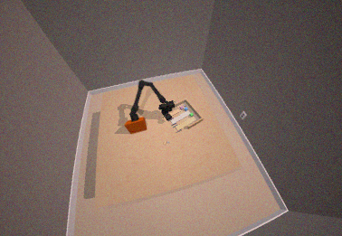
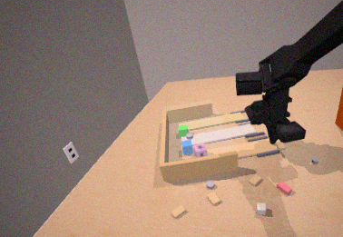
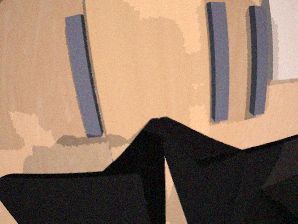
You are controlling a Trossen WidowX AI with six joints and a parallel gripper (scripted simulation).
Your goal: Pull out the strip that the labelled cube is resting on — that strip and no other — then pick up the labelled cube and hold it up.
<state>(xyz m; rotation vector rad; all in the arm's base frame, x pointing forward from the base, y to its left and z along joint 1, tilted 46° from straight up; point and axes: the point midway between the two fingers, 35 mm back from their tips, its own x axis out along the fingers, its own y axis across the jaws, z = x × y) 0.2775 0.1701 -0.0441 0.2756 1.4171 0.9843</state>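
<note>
The tan strip lies 9 cm ahead of my gripper tip and 4 cm to the left of it. From my gripper tip the other things lie so: labelled purple cube (19 cm ahead, 8 cm to the left, 2 cm above); then pink block (16 cm to the left, 2 cm behind).
</note>
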